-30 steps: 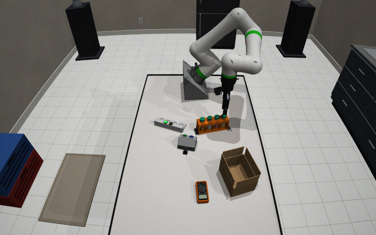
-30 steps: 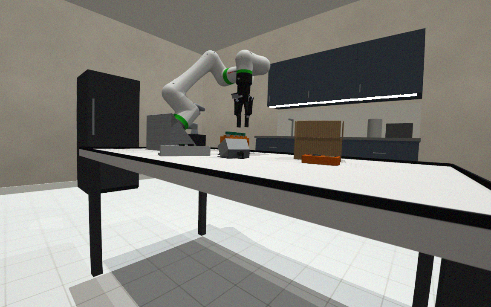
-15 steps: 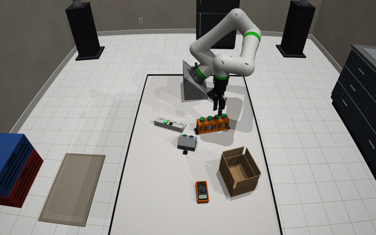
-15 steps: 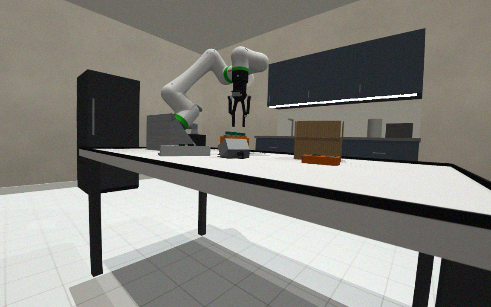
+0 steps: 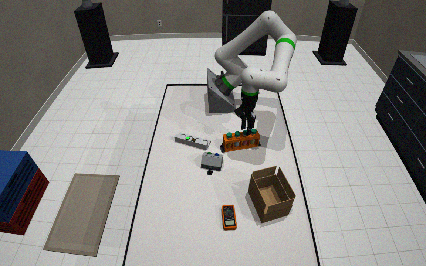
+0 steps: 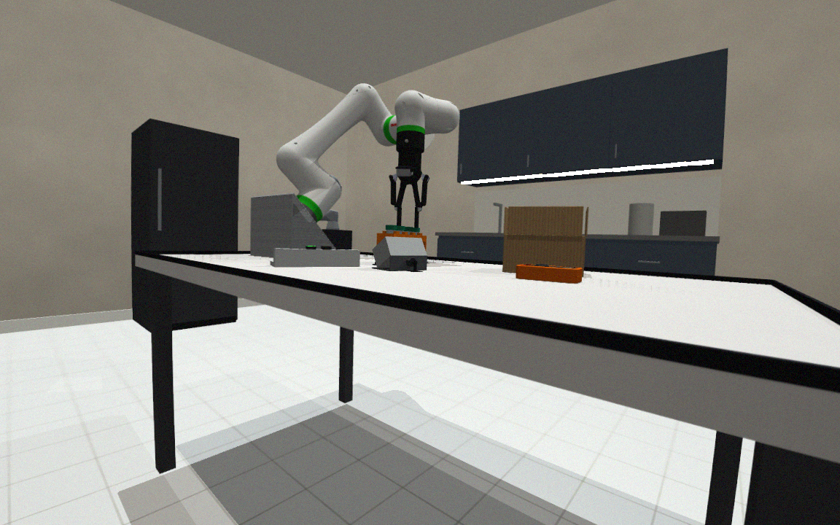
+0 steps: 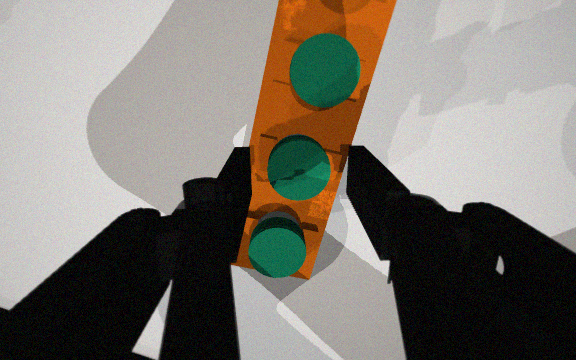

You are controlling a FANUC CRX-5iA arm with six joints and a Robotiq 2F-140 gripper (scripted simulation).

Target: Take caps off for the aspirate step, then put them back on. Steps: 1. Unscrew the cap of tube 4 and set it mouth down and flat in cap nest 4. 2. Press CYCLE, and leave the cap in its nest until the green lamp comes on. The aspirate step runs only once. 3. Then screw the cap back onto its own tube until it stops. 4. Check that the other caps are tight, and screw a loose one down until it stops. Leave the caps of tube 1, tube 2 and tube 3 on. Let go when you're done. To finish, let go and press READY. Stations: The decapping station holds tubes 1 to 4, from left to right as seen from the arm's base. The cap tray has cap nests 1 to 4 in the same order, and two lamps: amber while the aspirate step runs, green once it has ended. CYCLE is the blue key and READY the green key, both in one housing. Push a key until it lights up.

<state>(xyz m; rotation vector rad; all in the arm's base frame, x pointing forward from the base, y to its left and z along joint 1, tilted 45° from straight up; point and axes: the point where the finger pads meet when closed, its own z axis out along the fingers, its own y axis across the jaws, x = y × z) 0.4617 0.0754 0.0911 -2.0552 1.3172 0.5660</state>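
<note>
Now: the green ready key 220 mm to the right of my hand, 120 mm ahead of it and 80 mm below it. The rest, counted from my hand: blue cycle key 180 mm to the right, 130 mm ahead, 80 mm below; then grey key housing 200 mm to the right, 140 mm ahead, 100 mm below.
</note>
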